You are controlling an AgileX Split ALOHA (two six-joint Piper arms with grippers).
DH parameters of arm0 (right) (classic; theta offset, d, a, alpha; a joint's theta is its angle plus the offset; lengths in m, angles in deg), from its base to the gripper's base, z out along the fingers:
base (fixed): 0 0 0 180
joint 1: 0 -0.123 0 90
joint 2: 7.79 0 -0.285 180
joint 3: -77.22 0 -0.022 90
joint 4: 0 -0.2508 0 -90
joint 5: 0 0 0.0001 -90
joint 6: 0 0.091 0 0
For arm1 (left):
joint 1: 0 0.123 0 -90
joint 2: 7.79 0 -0.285 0
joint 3: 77.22 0 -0.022 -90
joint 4: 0 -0.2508 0 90
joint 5: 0 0 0.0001 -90
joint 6: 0 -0.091 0 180
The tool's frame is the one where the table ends.
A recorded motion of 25 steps. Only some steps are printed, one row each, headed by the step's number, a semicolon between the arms.
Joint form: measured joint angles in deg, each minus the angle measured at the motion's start. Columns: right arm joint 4, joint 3, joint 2, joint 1, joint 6, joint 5; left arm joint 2, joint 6, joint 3, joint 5, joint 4, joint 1.
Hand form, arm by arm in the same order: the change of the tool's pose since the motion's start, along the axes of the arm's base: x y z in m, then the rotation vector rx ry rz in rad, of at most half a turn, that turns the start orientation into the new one. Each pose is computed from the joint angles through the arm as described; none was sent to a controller.
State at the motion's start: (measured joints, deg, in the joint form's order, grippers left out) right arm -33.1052 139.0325 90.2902 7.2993 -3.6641 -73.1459; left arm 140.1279 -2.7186 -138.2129 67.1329 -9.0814 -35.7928
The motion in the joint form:
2: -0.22 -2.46 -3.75 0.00 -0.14 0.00; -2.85 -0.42 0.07 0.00 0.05 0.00
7: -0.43 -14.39 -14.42 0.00 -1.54 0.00; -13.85 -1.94 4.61 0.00 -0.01 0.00
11: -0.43 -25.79 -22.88 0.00 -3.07 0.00; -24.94 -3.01 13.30 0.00 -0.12 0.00
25: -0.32 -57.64 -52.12 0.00 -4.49 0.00; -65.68 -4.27 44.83 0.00 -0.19 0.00
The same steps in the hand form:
2: -0.0229 0.0032 0.0067 -0.0028 -0.0236 0.0037; -0.0049 0.0034 0.0259 -0.0257 -0.0399 -0.0065
7: -0.0713 0.0097 0.0014 -0.0192 -0.0123 0.0125; -0.0322 0.0232 0.1004 -0.0774 -0.1370 -0.0288
11: -0.1027 0.0137 -0.0171 -0.0356 0.0274 0.0199; -0.0673 0.0488 0.1470 -0.0902 -0.1759 -0.0438
25: -0.2189 0.0284 -0.0977 -0.0520 0.0623 0.0262; -0.2292 0.1656 0.2369 -0.1678 -0.3139 -0.0587

